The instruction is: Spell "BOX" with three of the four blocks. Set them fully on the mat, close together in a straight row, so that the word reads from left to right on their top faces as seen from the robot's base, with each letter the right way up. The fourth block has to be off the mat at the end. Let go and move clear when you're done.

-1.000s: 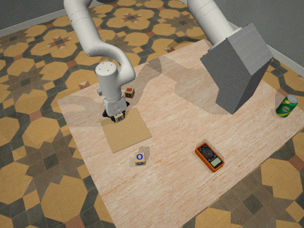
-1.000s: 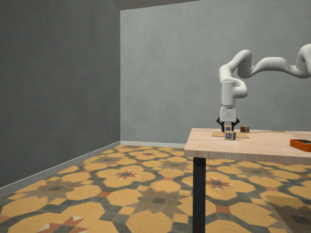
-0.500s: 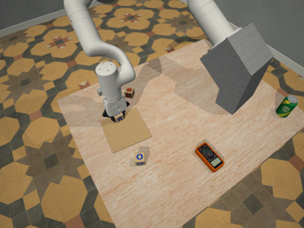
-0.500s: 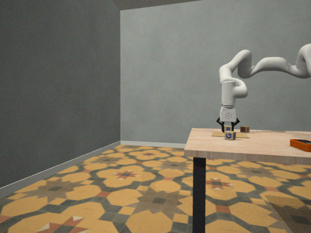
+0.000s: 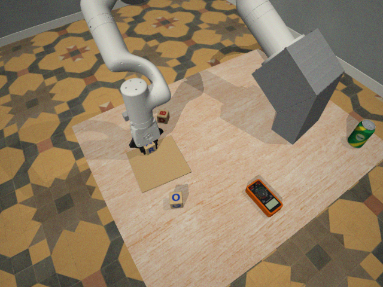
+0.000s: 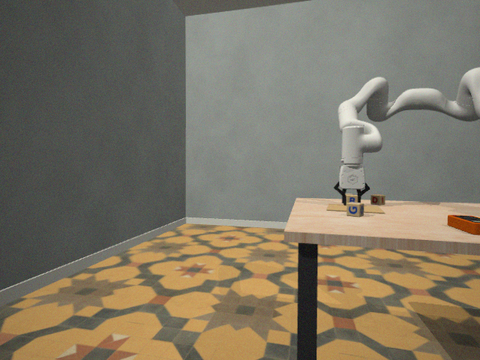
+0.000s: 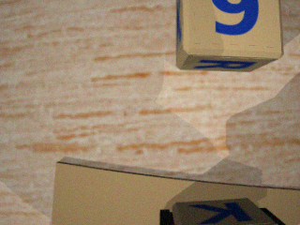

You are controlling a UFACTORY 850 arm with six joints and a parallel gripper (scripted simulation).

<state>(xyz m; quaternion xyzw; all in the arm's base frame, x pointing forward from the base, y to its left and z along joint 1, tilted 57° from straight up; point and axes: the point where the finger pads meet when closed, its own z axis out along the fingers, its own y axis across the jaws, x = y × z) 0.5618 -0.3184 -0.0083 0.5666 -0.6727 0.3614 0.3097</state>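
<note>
My hand is right at the X block. From my hand the other things lie so: B block: 15 cm behind, 9 cm to the right; then O block: 7 cm ahead, 25 cm to the left; then tan mat: 1 cm ahead, 7 cm to the left, 2 cm below.
</note>
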